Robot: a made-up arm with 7 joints. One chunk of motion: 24 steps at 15 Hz.
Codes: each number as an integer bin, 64 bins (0 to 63) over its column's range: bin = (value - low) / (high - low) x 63, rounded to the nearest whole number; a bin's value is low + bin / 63 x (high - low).
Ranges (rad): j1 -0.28..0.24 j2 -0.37..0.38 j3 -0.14..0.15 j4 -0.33..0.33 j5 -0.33..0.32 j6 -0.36..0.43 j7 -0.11..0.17
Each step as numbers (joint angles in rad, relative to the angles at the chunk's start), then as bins.
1 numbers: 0.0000 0.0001 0.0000 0.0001 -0.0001 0.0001 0.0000
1 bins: 34 31 30 32 32 29 25
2 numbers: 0.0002 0.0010 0.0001 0.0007 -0.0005 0.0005 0.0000
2 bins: 34 31 30 32 32 29 25
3 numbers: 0.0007 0.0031 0.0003 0.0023 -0.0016 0.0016 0.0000
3 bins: 34 31 30 32 32 29 25
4 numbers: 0.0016 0.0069 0.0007 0.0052 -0.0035 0.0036 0.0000
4 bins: 34 32 31 32 32 29 25
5 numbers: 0.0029 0.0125 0.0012 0.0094 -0.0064 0.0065 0.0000
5 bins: 34 32 31 32 31 29 25
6 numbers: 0.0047 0.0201 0.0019 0.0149 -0.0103 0.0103 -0.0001
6 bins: 34 33 31 33 31 30 25
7 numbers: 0.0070 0.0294 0.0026 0.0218 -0.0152 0.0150 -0.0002
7 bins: 35 34 31 34 31 30 25
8 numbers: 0.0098 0.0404 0.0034 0.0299 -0.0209 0.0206 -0.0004
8 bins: 35 34 31 34 30 30 25
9 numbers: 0.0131 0.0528 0.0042 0.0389 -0.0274 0.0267 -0.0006
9 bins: 36 36 31 35 29 31 25
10 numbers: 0.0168 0.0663 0.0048 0.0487 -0.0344 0.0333 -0.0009
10 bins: 36 37 31 36 29 31 25
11 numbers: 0.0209 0.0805 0.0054 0.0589 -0.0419 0.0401 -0.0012
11 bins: 36 38 32 37 28 32 24
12 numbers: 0.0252 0.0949 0.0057 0.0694 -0.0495 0.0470 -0.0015
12 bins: 37 39 32 38 27 32 24
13 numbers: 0.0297 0.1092 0.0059 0.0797 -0.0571 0.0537 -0.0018
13 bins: 38 40 32 39 26 33 24
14 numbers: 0.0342 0.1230 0.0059 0.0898 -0.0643 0.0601 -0.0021
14 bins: 38 41 32 40 26 34 24
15 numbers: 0.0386 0.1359 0.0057 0.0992 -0.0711 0.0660 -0.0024
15 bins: 39 42 32 41 25 34 24
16 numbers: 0.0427 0.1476 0.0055 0.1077 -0.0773 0.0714 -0.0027
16 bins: 39 43 32 42 24 34 24
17 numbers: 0.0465 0.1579 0.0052 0.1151 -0.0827 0.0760 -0.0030
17 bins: 40 44 32 42 24 35 24
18 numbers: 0.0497 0.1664 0.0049 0.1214 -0.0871 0.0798 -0.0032
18 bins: 40 45 31 43 24 35 24
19 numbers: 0.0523 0.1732 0.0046 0.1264 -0.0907 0.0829 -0.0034
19 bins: 40 46 31 44 23 35 24
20 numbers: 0.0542 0.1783 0.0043 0.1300 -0.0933 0.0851 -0.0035
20 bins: 40 46 31 44 23 35 24
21 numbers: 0.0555 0.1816 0.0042 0.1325 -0.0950 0.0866 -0.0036
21 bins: 41 46 31 44 23 36 24
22 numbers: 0.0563 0.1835 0.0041 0.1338 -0.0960 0.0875 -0.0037
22 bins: 41 46 31 44 23 36 24
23 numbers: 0.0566 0.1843 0.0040 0.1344 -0.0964 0.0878 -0.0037
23 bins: 41 47 31 44 23 36 24
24 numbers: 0.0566 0.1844 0.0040 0.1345 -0.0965 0.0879 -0.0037
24 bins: 41 47 31 44 23 36 24
